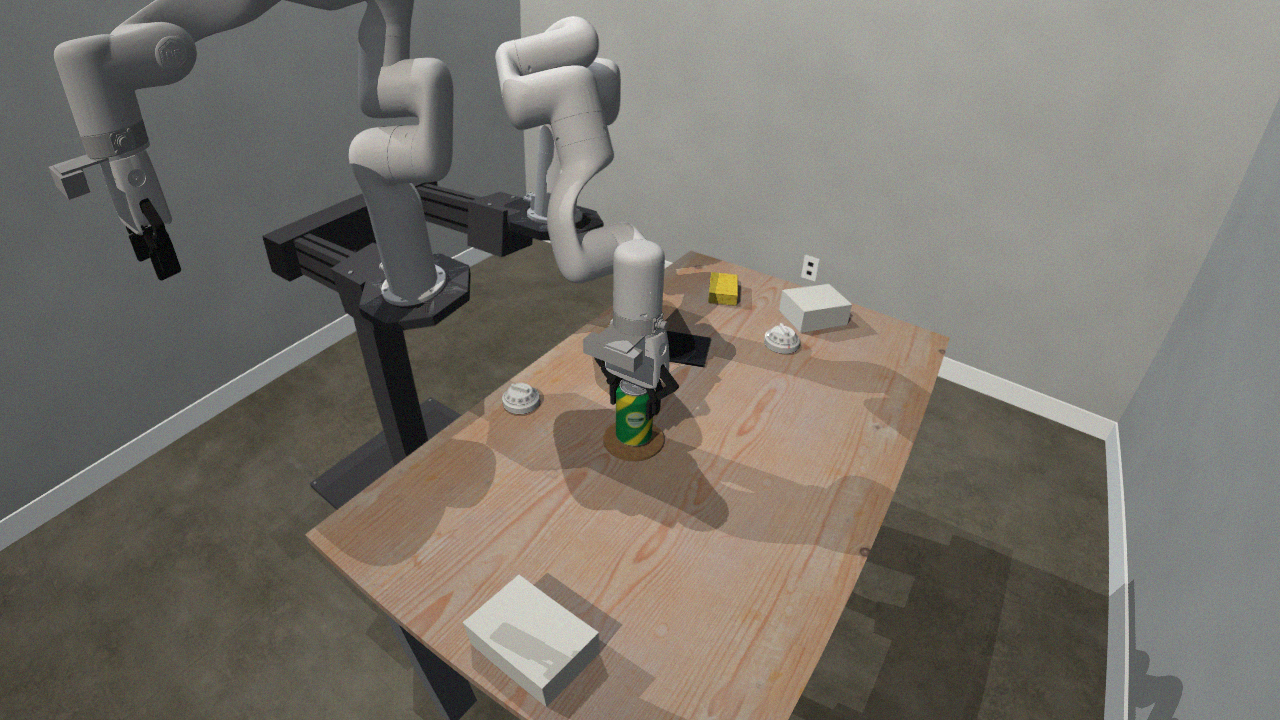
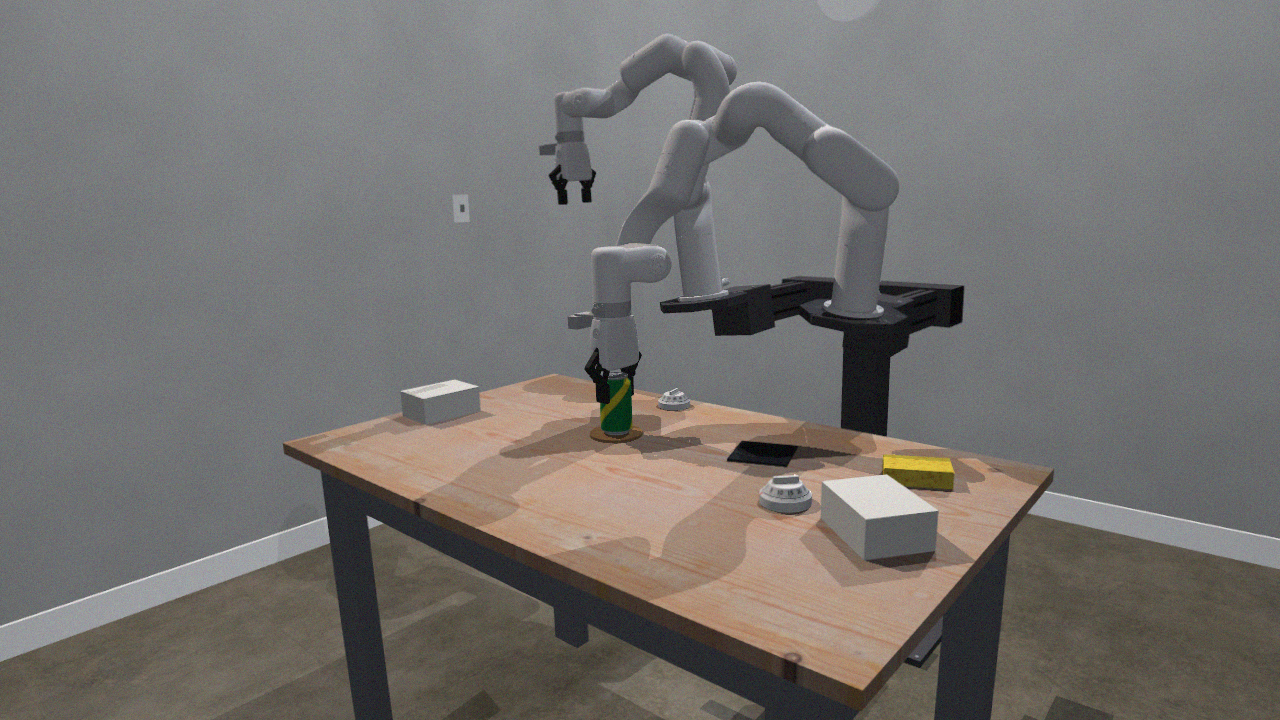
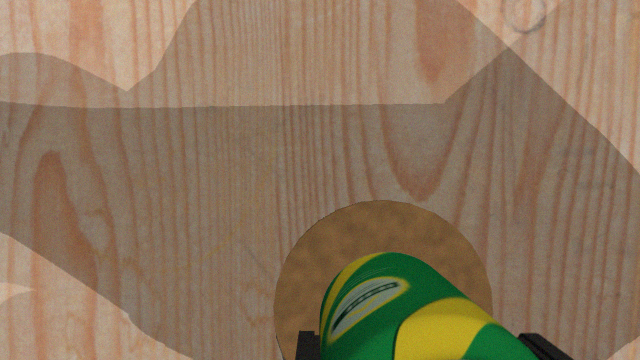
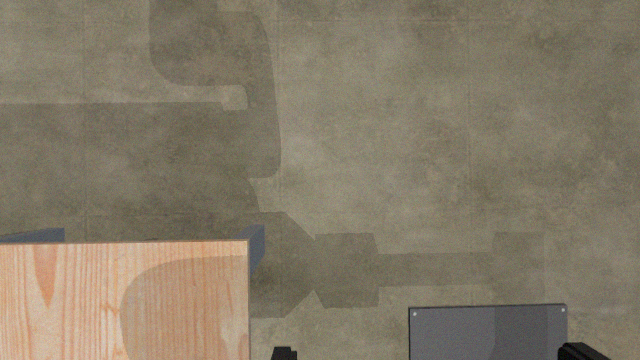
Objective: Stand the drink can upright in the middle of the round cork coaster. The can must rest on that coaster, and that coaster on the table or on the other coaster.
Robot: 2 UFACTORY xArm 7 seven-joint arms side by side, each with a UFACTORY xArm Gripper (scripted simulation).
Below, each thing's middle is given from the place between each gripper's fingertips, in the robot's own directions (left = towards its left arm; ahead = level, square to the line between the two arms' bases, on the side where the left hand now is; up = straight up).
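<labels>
The yellow block [image 2: 913, 471] is 13 cm behind my left hand, 57 cm to the left of it and 8 cm below it. Counted from the same left hand, the black square coaster [image 2: 762, 453] is 30 cm to the left, 8 cm behind and 9 cm below. The round cork coaster [image 1: 648, 450] is 9 cm below my left hand.
Relative to my right hand, the yellow block is 1110 mm to the left, 290 mm ahead and 450 mm below; the black square coaster is 330 mm ahead, 840 mm to the left and 470 mm below. As for the round cork coaster, my right gripper [image 1: 159, 266] is 410 mm short of it, 540 mm to the right of it and 470 mm above it. Going by its middle, the round cork coaster is nearer to my left hand than to my right gripper.
</labels>
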